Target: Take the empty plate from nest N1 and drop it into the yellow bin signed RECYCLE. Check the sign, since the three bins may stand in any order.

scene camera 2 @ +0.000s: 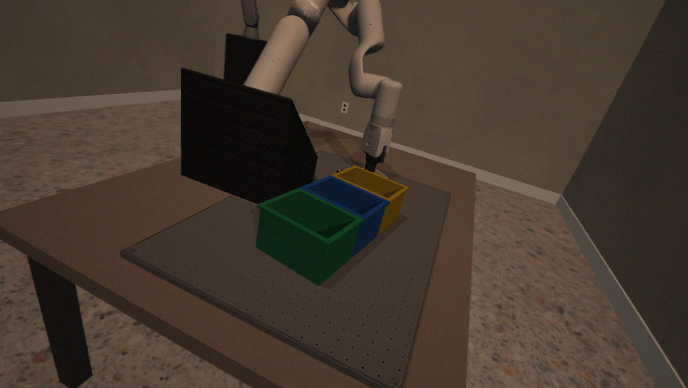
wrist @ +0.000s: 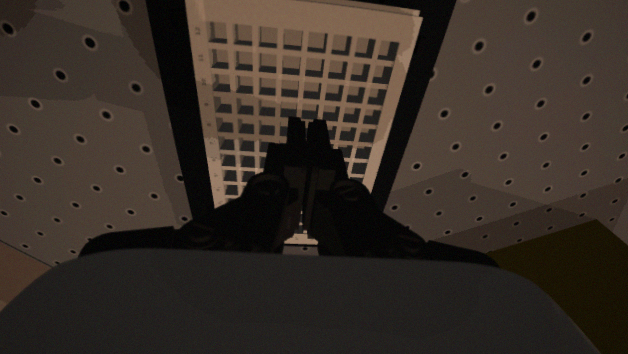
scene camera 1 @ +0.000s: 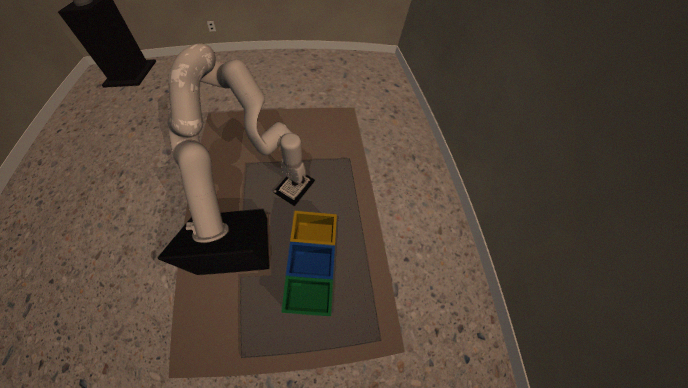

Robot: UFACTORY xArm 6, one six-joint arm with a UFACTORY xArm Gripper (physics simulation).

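Observation:
My gripper is here in the scene, and the wrist view shows it too. Along with it I see a black nest and a pale plate.

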